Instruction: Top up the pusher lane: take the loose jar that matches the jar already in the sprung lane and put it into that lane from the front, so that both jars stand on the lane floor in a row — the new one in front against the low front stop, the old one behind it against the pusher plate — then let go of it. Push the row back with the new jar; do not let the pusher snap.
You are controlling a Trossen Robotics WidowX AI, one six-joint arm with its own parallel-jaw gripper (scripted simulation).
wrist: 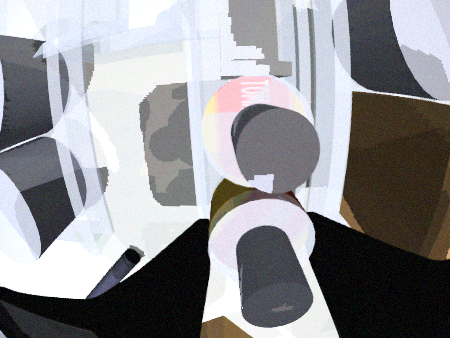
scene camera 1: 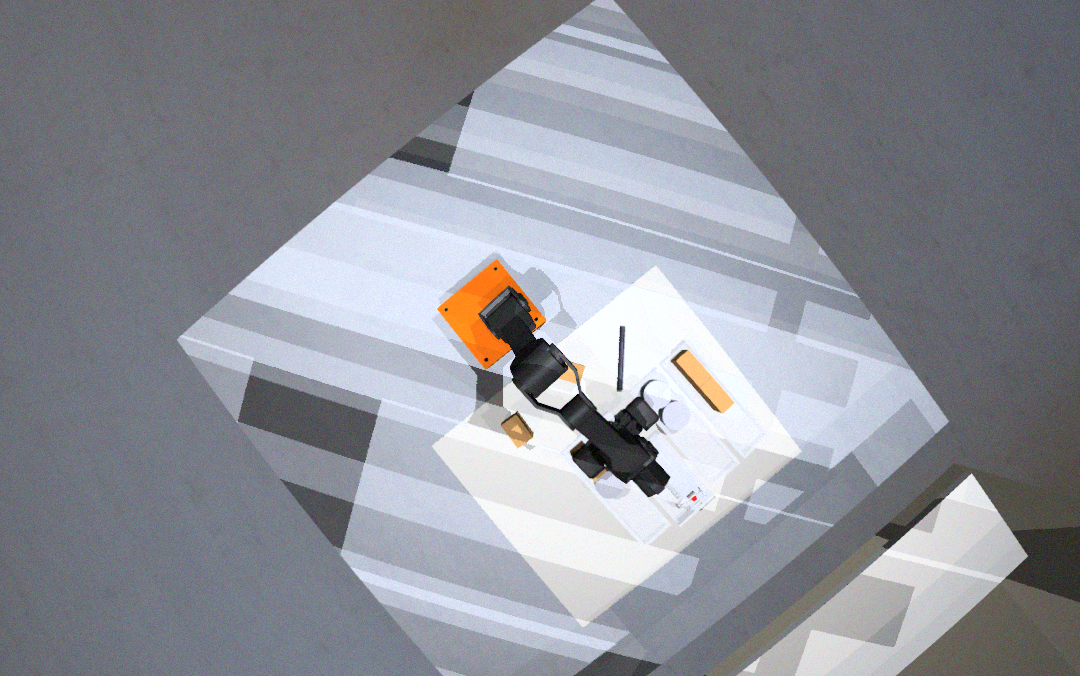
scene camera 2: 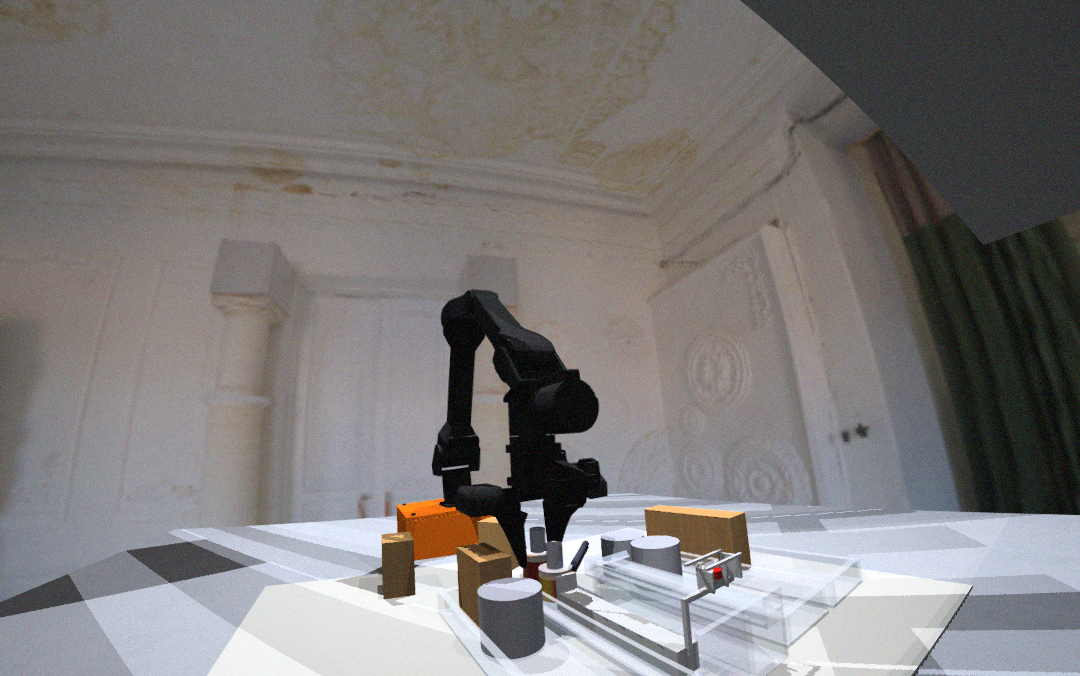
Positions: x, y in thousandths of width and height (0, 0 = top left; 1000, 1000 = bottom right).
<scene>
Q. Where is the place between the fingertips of the gripper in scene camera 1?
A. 564, 637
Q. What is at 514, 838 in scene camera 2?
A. A jar.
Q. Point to a jar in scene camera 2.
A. At 497, 822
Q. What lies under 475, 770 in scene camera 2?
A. The gripper.
</scene>
